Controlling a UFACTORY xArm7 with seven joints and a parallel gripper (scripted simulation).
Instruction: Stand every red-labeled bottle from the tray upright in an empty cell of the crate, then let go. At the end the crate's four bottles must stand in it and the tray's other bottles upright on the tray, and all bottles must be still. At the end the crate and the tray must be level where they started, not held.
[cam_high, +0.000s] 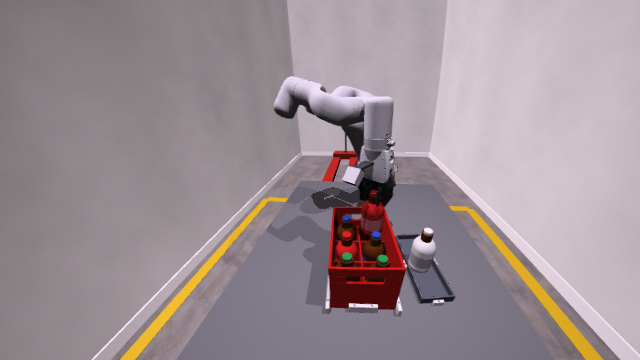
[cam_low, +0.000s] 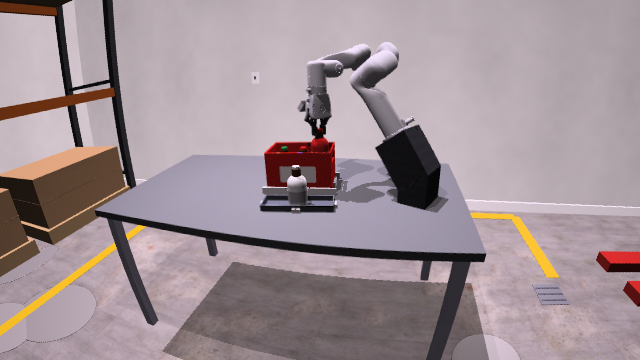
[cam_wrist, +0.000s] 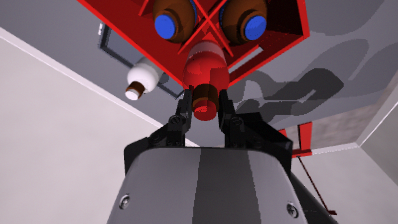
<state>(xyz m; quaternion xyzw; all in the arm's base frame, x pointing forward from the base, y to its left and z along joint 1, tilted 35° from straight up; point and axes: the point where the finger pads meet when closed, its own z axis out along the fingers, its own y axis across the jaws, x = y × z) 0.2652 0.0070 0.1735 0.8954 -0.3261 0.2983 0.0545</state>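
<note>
Now: the red crate 17 cm below my hand, 8 cm ahead of it and 5 cm to the right of it. Round my hand: white bottle 17 cm below, 16 cm to the left, 7 cm ahead; dark tray 25 cm below, 17 cm to the left, 8 cm ahead.
</note>
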